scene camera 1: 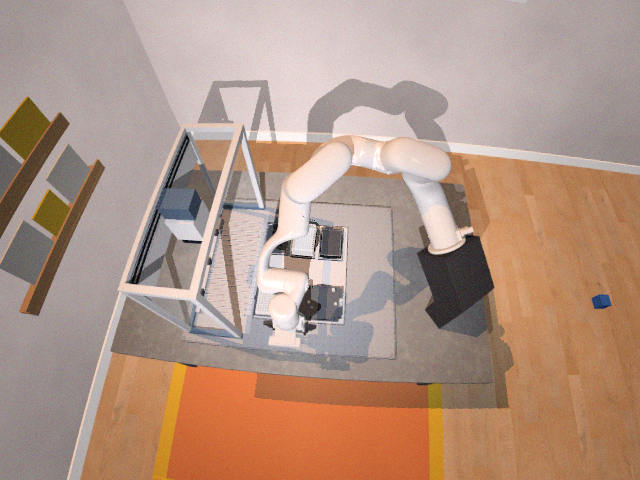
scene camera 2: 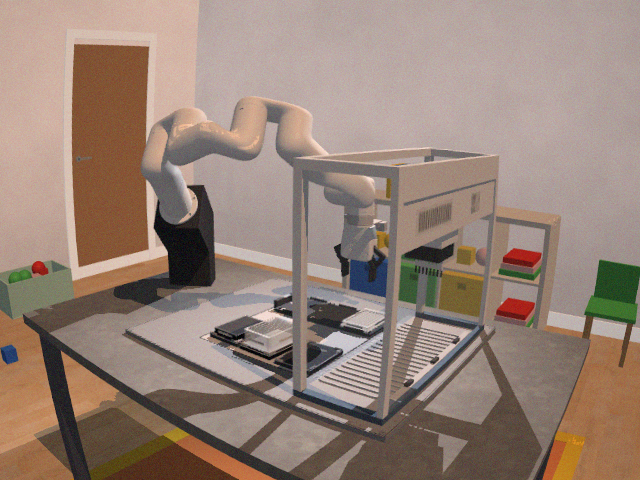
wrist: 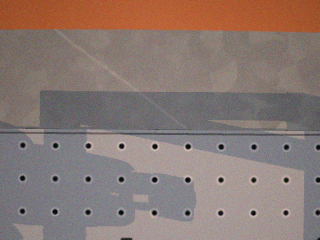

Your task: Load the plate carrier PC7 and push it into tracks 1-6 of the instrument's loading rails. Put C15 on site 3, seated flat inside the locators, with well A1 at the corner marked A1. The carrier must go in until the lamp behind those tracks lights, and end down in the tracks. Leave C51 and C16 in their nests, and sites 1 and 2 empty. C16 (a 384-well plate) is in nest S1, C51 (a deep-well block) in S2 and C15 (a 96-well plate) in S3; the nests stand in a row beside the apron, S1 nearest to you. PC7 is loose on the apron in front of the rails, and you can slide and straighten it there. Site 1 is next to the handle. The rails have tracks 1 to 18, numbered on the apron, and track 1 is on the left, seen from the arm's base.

In view: a dark plate carrier PC7 (scene camera 1: 321, 303).
The wrist view misses the dark plate carrier PC7: it is out of frame.
